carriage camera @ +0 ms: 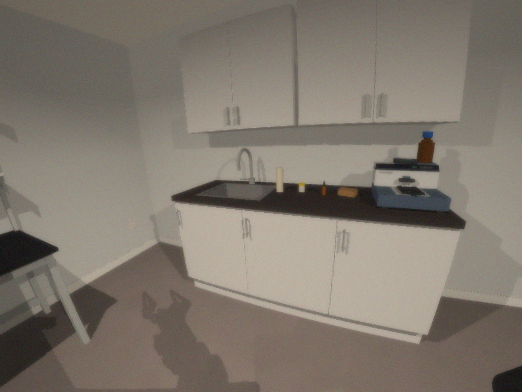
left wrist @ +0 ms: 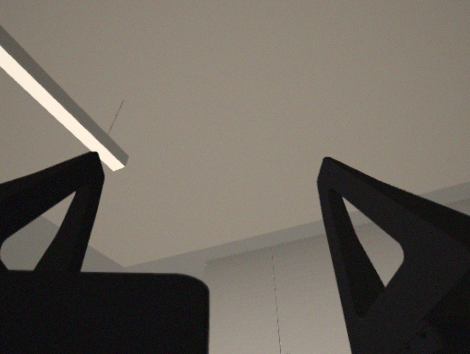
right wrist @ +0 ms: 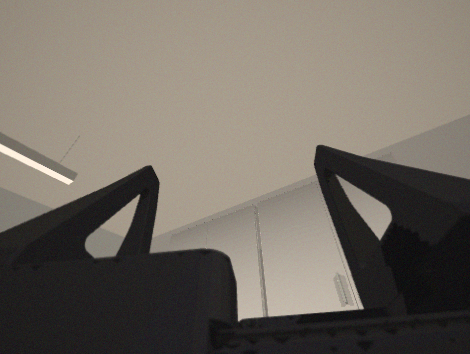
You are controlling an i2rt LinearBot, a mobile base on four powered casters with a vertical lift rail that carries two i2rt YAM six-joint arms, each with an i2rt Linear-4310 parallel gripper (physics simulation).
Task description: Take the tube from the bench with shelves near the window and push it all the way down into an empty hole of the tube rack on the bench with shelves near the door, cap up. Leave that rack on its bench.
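Frame: origin at the left arm's base, x back, y right, z up, level; metres.
Where they show: left gripper, fingertip midpoint: [left wrist: 212, 166]; right gripper, fingertip midpoint: [right wrist: 233, 164].
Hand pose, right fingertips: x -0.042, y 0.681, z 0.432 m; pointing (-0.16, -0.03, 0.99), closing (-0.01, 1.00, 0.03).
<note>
Things, the pixels of their top centre, and the offset from my right fingertips. "spot": a spot on its surface instead. Level surfaces: height alone.
- bench at its surface level: dz -0.554 m
- orange block at a spot on its surface: [carriage camera: 347, 192] spot: dy +0.315, dx -1.114, dz -0.378 m
- brown bottle at a spot on its surface: [carriage camera: 425, 151] spot: dy +0.712, dx -0.944, dz -0.108 m
The tube and the tube rack do not show in these views. At the left edge of the carriage camera view, part of a bench [carriage camera: 20, 246] with a black top and pale legs shows; I cannot tell which of the two benches it is. My left gripper [left wrist: 212, 166] is open and empty, tilted up toward the ceiling. My right gripper [right wrist: 233, 164] is also open and empty, tilted up in the same way. A dark piece at the bottom right corner of the carriage camera view is too small a part to identify.
A white base cabinet [carriage camera: 290, 260] with a dark counter holds a sink [carriage camera: 235, 191], small bottles, an orange block [carriage camera: 347, 192] and a blue-and-white instrument [carriage camera: 412, 199] with a brown bottle [carriage camera: 425, 151] on top. Wall cabinets [carriage camera: 330, 65] hang above. A ceiling lamp [left wrist: 60, 107] [right wrist: 37, 164] shows.
</note>
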